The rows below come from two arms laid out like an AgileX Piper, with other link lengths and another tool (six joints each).
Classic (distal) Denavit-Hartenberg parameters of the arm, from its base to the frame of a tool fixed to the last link. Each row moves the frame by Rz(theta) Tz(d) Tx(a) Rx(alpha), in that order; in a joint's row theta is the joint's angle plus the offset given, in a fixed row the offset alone. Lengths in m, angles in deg.
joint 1: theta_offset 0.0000; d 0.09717; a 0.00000; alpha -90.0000
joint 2: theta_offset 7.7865; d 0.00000; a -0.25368; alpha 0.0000
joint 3: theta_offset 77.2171; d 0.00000; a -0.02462; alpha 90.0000
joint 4: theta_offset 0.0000; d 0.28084; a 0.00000; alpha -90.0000
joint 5: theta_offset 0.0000; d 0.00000; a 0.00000; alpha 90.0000
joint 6: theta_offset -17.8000; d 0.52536; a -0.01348; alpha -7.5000
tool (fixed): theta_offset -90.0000; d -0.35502; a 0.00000; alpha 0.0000
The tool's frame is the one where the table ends.
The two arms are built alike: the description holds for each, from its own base.
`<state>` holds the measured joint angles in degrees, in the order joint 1, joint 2, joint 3, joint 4, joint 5, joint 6, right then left.
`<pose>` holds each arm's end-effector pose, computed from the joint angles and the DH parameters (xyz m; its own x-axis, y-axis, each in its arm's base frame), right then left.
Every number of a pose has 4 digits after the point.
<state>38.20 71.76 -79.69 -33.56 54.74 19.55 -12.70 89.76 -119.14 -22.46 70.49 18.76</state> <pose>0.3441 0.1265 0.3739 0.5137 -0.7338 0.4445 -0.3561 -0.6538 -0.6677 0.3497 -0.1853 0.4603 -0.3329 -0.9144 0.2303 -0.6100 0.0226 -0.7921</pose>
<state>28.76 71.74 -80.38 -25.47 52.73 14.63 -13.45 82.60 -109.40 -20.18 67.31 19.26</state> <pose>0.3603 0.0879 0.3710 0.4743 -0.7938 0.3806 -0.4199 -0.5840 -0.6947 0.3296 -0.1789 0.4508 -0.3171 -0.9269 0.2010 -0.5978 0.0308 -0.8011</pose>
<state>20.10 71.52 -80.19 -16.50 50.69 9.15 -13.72 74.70 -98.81 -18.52 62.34 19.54</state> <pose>0.3705 0.0542 0.3655 0.4440 -0.8403 0.3112 -0.4636 -0.5126 -0.7227 0.3095 -0.1696 0.4415 -0.2945 -0.9377 0.1842 -0.5671 0.0164 -0.8235</pose>
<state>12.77 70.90 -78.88 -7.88 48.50 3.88 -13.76 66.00 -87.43 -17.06 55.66 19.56</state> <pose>0.3754 0.0267 0.3586 0.4189 -0.8740 0.2463 -0.4864 -0.4450 -0.7519 0.2888 -0.1579 0.4313 -0.2659 -0.9480 0.1750 -0.5133 -0.0144 -0.8581</pose>
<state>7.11 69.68 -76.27 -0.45 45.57 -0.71 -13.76 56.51 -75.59 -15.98 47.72 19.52</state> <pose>0.3763 0.0061 0.3515 0.3967 -0.8969 0.1953 -0.4865 -0.3859 -0.7838 0.2659 -0.1454 0.4203 -0.2396 -0.9552 0.1736 -0.4336 -0.0547 -0.8995</pose>
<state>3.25 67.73 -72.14 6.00 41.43 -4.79 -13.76 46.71 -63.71 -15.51 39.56 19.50</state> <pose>0.3742 -0.0066 0.3433 0.3807 -0.9111 0.1582 -0.4653 -0.3366 -0.8187 0.2419 -0.1334 0.4059 -0.2194 -0.9585 0.1819 -0.3425 -0.0989 -0.9343</pose>
